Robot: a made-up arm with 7 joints.
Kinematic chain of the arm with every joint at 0, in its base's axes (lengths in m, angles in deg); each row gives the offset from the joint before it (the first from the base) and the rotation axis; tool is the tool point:
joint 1: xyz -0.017 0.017 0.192 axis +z
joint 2: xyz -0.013 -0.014 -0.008 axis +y
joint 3: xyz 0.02 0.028 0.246 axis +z
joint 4: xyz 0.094 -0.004 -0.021 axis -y
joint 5: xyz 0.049 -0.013 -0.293 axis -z
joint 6: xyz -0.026 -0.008 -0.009 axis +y
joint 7: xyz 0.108 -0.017 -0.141 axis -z
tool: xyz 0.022 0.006 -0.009
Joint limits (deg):
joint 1: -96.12..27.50
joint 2: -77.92..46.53
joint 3: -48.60..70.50
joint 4: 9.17..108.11
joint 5: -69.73..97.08
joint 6: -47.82..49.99
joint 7: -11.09..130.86
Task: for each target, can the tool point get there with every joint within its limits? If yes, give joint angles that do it. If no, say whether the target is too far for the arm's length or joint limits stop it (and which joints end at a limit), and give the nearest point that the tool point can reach.
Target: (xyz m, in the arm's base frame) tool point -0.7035 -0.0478 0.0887
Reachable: no: joint limits stop it (at a limit: joint 1, joint 2, joint 3) | nearest point -0.4951 -0.1412 0.0770 | short by 0.229 m
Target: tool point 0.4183 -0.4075 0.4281
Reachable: yes | joints -9.52 24.92 -36.31 98.65 12.36 -13.52 104.47
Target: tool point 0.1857 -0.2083 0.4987
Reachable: yes | joints -19.78 -68.08 -10.40 35.99 68.26 13.38 66.67
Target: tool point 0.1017 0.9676 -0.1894
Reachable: no: too far | nearest point 0.1119 0.6230 0.0187 | short by 0.403 m
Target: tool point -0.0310 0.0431 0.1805
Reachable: no: joint limits stop it (at a limit: joint 1, joint 2, joint 3, joint 4, joint 5, joint 6) | nearest point -0.1982 0.1345 0.1331 | short by 0.196 m
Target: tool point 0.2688 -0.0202 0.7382
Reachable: yes | joints -77.90 -33.34 22.23 90.99 -56.50 -34.58 56.01
